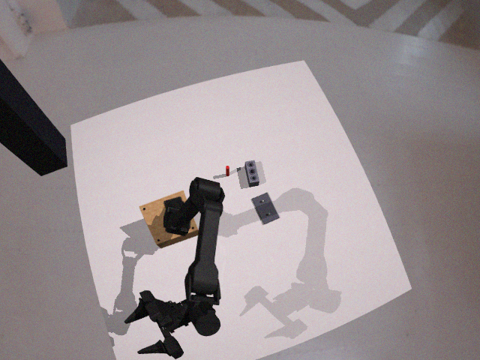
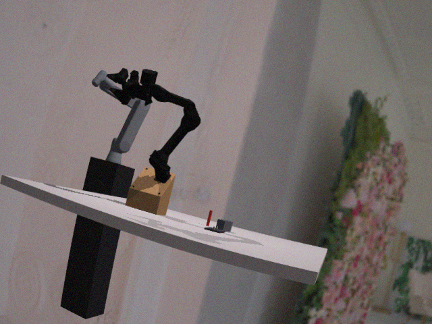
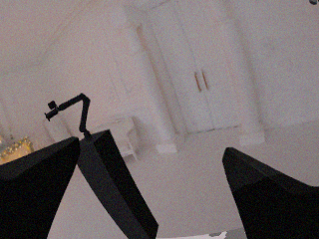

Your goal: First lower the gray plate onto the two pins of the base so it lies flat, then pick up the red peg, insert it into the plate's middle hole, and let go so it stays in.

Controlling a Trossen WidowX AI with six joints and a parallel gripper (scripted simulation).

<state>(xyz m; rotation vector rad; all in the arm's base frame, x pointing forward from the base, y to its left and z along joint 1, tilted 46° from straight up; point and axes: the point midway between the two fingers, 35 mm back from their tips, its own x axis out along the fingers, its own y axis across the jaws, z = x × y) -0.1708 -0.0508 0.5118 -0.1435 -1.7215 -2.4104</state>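
Now: the gray plate 52 cm ahead of my gripper tip, 50 cm to the left of it and 48 cm below it. From my gripper tip the other things lie so: dark base: 53 cm ahead, 34 cm to the left, 50 cm below; then red peg: 43 cm ahead, 53 cm to the left, 47 cm below.
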